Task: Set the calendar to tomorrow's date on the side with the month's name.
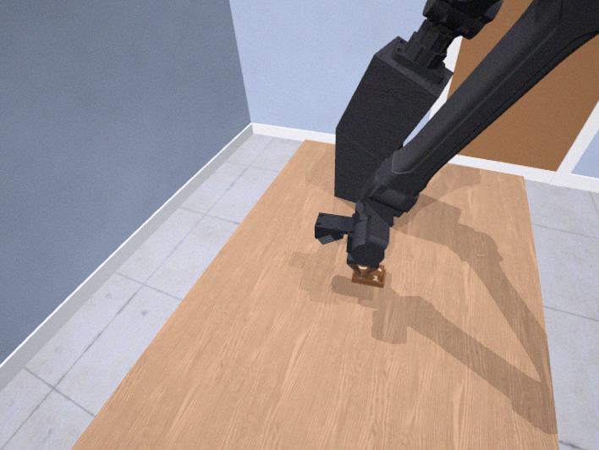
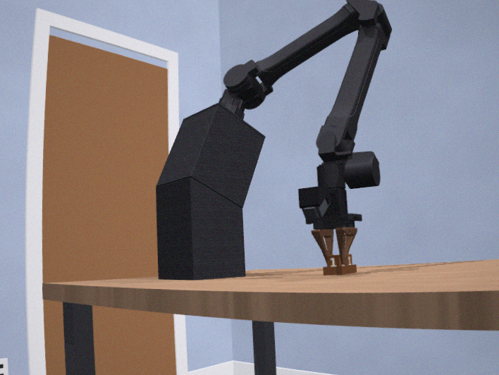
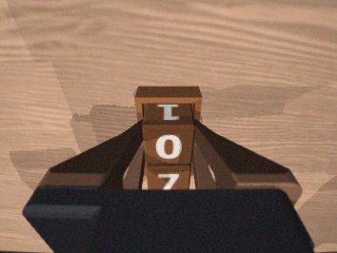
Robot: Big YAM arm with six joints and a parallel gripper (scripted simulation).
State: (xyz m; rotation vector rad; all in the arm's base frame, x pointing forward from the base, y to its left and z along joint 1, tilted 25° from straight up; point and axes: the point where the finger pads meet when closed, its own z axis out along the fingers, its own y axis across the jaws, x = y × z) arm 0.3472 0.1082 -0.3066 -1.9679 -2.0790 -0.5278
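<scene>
Right now the brown tray is 20 mm to the left of my hand and 20 mm below it.
</scene>
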